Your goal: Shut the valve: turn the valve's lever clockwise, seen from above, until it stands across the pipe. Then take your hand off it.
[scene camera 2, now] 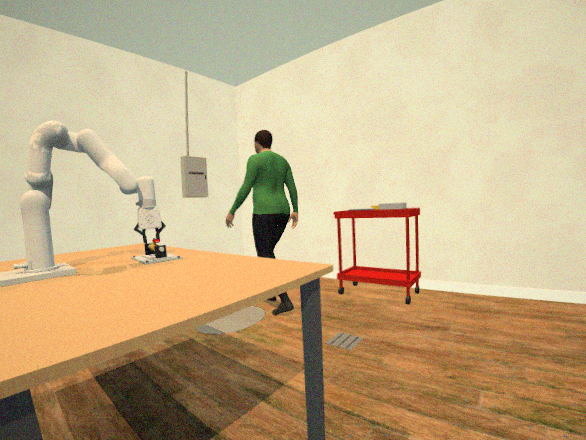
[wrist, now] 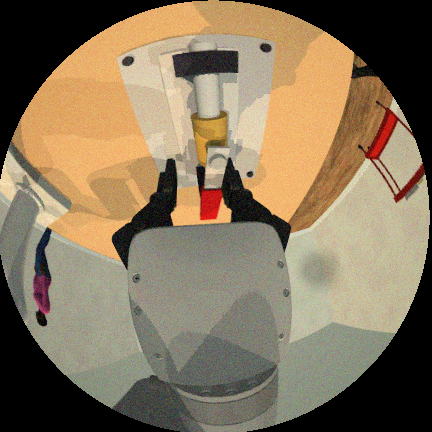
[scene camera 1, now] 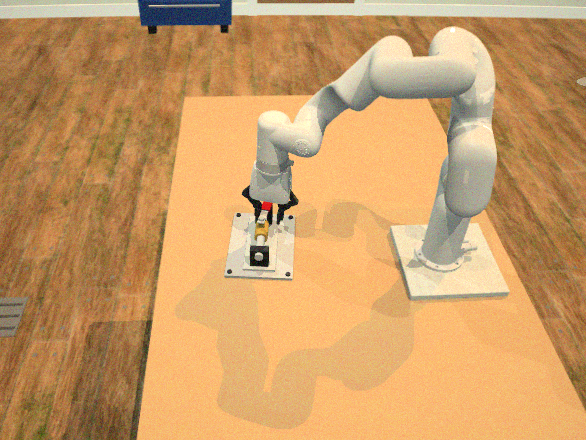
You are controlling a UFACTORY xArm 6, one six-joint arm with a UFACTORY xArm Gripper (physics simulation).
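The valve's yellow body [scene camera 1: 261, 231] [wrist: 210, 129] sits on a white pipe [wrist: 207, 95] above a pale base plate [scene camera 1: 236, 252] [wrist: 140, 90]. Its lever, grey with a red end [scene camera 1: 267, 205] [scene camera 2: 156, 241] [wrist: 211, 204], lies nearly along the pipe's line, pointing away from the near black block, slightly slanted. My gripper [scene camera 1: 269, 218] [scene camera 2: 153, 245] [wrist: 198, 167] is partly open, pointing down, with its fingers on either side of the lever. In the wrist view the right finger is against or very close to the lever; a gap shows between the lever and the left finger.
Black blocks [scene camera 1: 259, 256] [wrist: 205, 63] hold the pipe. The plate has dark bolts at its corners. The arm's base plate [scene camera 1: 460, 289] stands to the right on the table [scene camera 1: 350, 320]. A person in green [scene camera 2: 270, 182] and a red cart [scene camera 2: 377, 214] are beyond the table.
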